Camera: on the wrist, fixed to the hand. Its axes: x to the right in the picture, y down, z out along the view.
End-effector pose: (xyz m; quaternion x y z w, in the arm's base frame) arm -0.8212 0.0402 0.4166 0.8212 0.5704 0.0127 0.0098
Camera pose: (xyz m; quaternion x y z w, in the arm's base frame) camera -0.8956 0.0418 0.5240 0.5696 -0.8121 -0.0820 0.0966
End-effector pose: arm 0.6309 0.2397 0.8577 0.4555 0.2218 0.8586 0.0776
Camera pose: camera 0.5501 0.2574 0.7566 -0.3369 0.4926 -0.0261 0.8020
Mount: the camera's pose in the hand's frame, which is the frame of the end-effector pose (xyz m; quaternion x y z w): -0.0234 -0.0670 -0.1097 -0.0373 -0.1377 0.9898 0.0044
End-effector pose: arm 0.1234 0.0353 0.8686 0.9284 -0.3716 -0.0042 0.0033
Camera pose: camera 0.1538 0.1003 0.9778 0.3644 0.9208 0.1384 0.0124
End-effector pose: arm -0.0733 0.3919 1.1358 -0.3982 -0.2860 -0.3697 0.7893
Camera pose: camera -0.1236 0.2806 1.0893 -0.3652 0.2980 0.8237 0.3151
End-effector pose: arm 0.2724 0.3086 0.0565 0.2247 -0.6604 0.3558 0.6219
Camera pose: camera 0.3974 0.3441 0.0434 0.6269 0.3242 -0.5615 0.4320
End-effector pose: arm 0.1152 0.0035 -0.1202 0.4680 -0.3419 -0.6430 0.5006
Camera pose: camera 0.1985 0.0470 -0.2110 -0.4436 -0.5097 0.4155 0.6090
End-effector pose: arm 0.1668 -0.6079 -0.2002 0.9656 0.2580 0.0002 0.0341
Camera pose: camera 0.1112 -0.5544 -0.0948 0.2583 -0.9592 -0.0896 0.0715
